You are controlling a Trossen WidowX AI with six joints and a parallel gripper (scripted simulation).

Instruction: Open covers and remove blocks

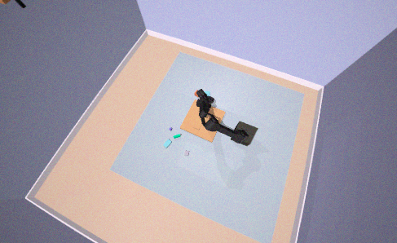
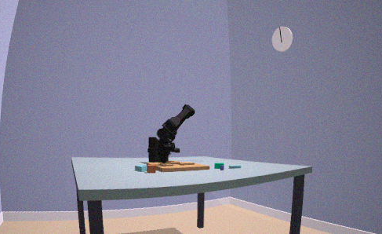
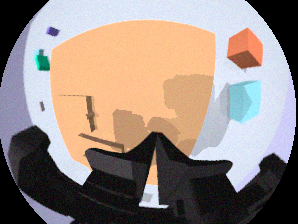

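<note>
Right now the orange block is 140 mm ahead of my gripper tip and 130 mm to the right of it. From my gripper tip the other things lie so: small purple block 220 mm ahead, 270 mm to the left, 10 mm below; then green block 140 mm ahead, 300 mm to the left, 10 mm below; then grey block 10 mm ahead, 400 mm to the left, 20 mm below.
</note>
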